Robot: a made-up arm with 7 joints.
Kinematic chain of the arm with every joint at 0, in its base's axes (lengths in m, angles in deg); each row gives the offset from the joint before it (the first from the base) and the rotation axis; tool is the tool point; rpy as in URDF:
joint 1: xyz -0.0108 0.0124 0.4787 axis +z
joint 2: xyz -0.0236 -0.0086 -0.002 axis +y
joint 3: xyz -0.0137 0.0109 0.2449 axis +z
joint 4: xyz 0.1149 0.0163 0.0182 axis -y
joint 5: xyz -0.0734 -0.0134 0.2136 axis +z
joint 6: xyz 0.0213 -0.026 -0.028 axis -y
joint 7: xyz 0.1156 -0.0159 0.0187 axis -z
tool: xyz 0.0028 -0.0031 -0.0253 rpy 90 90 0
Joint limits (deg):
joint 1: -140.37..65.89
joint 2: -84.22..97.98
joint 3: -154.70..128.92
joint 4: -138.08..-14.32
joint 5: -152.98..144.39
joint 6: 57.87..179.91
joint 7: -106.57..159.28
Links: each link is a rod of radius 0.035 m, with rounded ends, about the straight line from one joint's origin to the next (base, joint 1, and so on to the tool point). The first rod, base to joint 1, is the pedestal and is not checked.
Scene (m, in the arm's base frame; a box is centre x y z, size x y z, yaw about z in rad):
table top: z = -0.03
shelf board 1: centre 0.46 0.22 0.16 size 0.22 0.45 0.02 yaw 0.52
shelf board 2: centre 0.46 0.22 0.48 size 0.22 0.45 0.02 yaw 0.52
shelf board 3: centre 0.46 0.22 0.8 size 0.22 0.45 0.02 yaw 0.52
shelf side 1: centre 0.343 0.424 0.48 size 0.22 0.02 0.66 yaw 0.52
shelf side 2: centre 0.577 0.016 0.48 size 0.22 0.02 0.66 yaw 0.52
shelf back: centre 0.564 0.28 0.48 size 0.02 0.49 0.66 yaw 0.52
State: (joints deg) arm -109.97 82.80 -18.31 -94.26 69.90 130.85 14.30
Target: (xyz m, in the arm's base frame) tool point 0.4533 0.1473 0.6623
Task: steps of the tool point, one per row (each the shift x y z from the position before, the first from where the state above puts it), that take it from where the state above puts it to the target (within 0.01 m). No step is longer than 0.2 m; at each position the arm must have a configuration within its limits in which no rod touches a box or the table.
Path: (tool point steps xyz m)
1: 0.0949 -0.1038 0.0583
2: 0.1257 -0.0596 0.0729
3: 0.1360 -0.0026 0.0832
4: 0.1211 0.0566 0.0861
5: 0.0829 0.1051 0.0801
6: 0.0290 0.1325 0.0657
7: -0.0278 0.1335 0.0440
8: 0.0572 0.0364 -0.0034
9: 0.0465 0.0337 -0.0014
10: 0.0384 0.0234 0.0021
11: 0.0339 0.0073 0.0027

